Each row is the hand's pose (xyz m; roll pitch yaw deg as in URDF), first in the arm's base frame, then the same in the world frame.
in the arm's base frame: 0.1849 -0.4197 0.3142 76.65 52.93 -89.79
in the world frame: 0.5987 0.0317 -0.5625 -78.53 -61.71 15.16
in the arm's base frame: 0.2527 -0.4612 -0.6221 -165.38 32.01 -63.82
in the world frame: 0.6408 -0.2515 0.3325 33.29 -35.38 -0.19
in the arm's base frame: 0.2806 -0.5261 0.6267 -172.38 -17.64 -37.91
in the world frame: 0.7517 0.1025 -0.8620 24.26 19.29 -10.37
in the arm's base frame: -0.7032 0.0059 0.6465 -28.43 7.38 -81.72
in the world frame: -0.2613 0.5707 -0.7862 165.02 -16.26 25.36
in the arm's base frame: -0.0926 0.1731 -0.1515 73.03 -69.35 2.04
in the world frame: -0.0578 -0.2154 -0.1711 -56.15 76.49 -6.70
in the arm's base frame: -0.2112 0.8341 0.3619 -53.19 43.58 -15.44
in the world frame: -0.6411 -0.3590 -0.7659 143.25 -34.12 -48.54
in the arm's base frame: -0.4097 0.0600 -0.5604 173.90 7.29 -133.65
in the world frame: -0.1703 -0.0156 0.3064 -5.26 -23.14 79.84
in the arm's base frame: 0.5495 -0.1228 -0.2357 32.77 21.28 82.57
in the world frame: 0.5598 -0.5694 -0.1617 -157.26 -8.70 -133.54
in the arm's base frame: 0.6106 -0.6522 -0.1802 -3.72 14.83 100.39
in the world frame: 1.0225 -0.3014 -0.1275 162.98 -5.84 -151.57
